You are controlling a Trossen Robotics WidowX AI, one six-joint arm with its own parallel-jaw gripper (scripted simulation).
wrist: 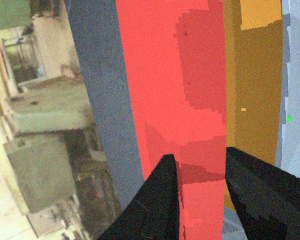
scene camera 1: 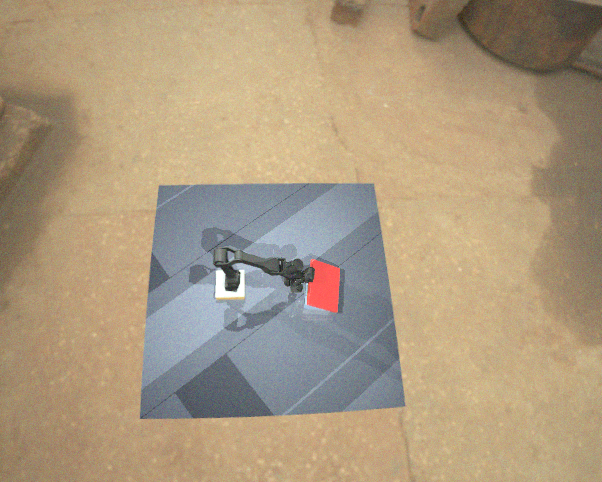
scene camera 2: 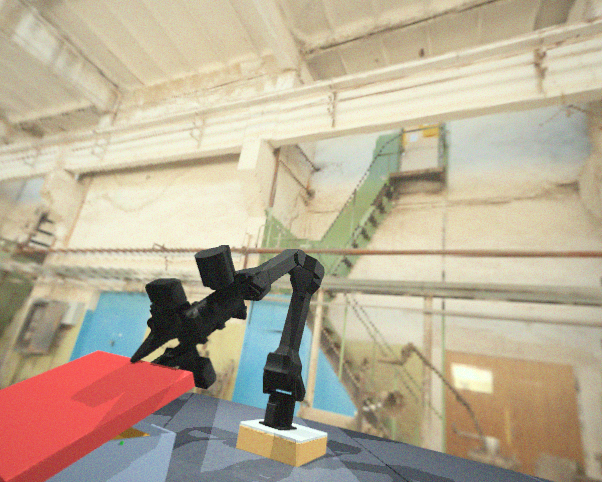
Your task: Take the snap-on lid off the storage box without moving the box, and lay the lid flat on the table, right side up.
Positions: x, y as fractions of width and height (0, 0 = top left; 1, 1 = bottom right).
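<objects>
I see a red lid in the wrist view (0.58, 0.27); I see it also in scene camera 1 (0.54, 0.61) and in scene camera 2 (0.10, 0.86).
</objects>
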